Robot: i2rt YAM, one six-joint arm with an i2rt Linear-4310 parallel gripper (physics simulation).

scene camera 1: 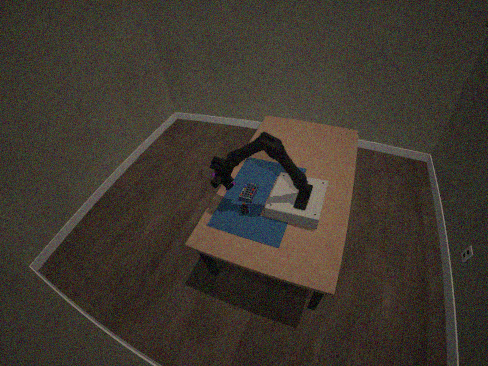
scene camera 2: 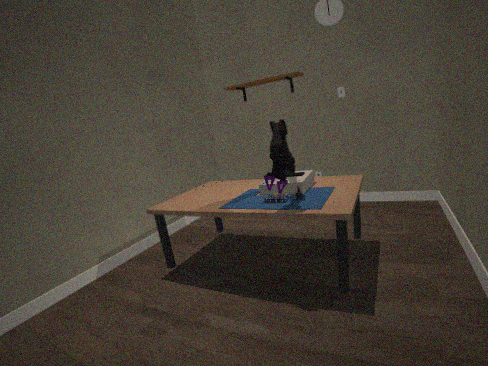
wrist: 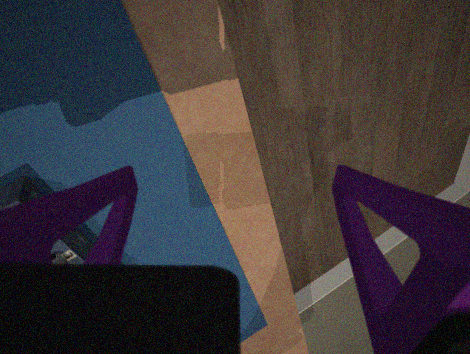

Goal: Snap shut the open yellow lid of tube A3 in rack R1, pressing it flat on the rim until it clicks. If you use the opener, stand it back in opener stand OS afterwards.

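Seen in the pictures: gripper, between the fingertips: (scene camera 1: 221, 184) (scene camera 2: 274, 192) (wrist: 234, 176); arm's base, origin of its link: (scene camera 1: 303, 196).
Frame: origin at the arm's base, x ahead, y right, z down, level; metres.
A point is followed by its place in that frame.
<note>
Rack R1 (scene camera 1: 248, 193) {x 0.325, y -0.047, z 0.040 m} (scene camera 2: 275, 200) {x 0.357, y -0.016, z 0.077 m} is a small dark rack with tubes on the blue mat (scene camera 1: 265, 232) {x 0.147, y -0.257, z 0.082 m} (scene camera 2: 320, 198) {x 0.306, y -0.288, z 0.081 m} (wrist: 165, 235) {x 0.448, y 0.023, z 0.081 m}. The open yellow lid of A3 is too small and dark to tell in the scene views. The opener stand (scene camera 1: 244, 208) {x 0.315, y -0.164, z 0.045 m} (scene camera 2: 299, 194) {x 0.334, y -0.168, z 0.047 m} is a small dark shape beside the rack; the opener is not clear. My gripper (scene camera 1: 223, 180) {x 0.502, y -0.084, z -0.019 m} (scene camera 2: 275, 191) {x 0.502, y -0.084, z -0.019 m} (wrist: 234, 176) {x 0.502, y -0.084, z -0.019 m} is open and empty, raised over the front edge region of the table. In the wrist view the left finger and black body hide much of the lower left, where part of a dark object shows.
The wooden table (scene camera 1: 260, 262) {x 0.105, y -0.439, z 0.084 m} (scene camera 2: 192, 197) {x 0.266, y 0.731, z 0.084 m} (wrist: 225, 150) {x 0.530, y -0.031, z 0.085 m} carries the mat and the white base block (scene camera 1: 320, 200) {x -0.101, y 0.000, z -0.004 m} (scene camera 2: 305, 180) {x 0.113, y -0.145, z 0.015 m} behind the rack. The table's front edge drops to the dark floor (scene camera 1: 125, 215) (scene camera 2: 210, 315) (wrist: 320, 125). A shelf (scene camera 2: 265, 81) hangs on the wall.
</note>
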